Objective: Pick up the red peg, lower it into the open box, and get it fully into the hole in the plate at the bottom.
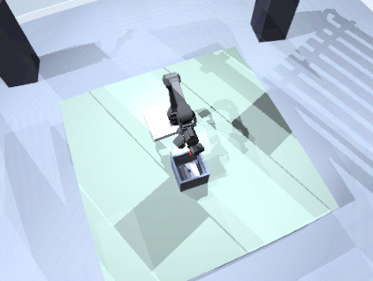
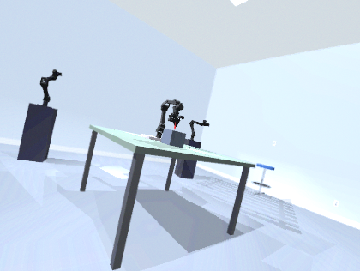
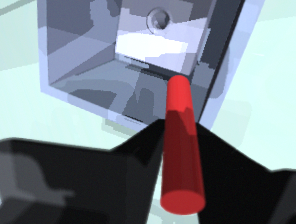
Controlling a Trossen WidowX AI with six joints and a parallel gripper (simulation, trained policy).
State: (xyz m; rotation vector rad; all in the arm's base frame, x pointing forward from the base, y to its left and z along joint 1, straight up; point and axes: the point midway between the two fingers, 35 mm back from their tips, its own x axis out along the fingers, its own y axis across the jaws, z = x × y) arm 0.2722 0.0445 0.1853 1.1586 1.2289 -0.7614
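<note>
Right now the plate is 60 mm ahead of my gripper tip, 30 mm to the right of it and 140 mm below it. From my gripper tip the other things lie so: red peg: 10 mm to the right, 10 mm above.
</note>
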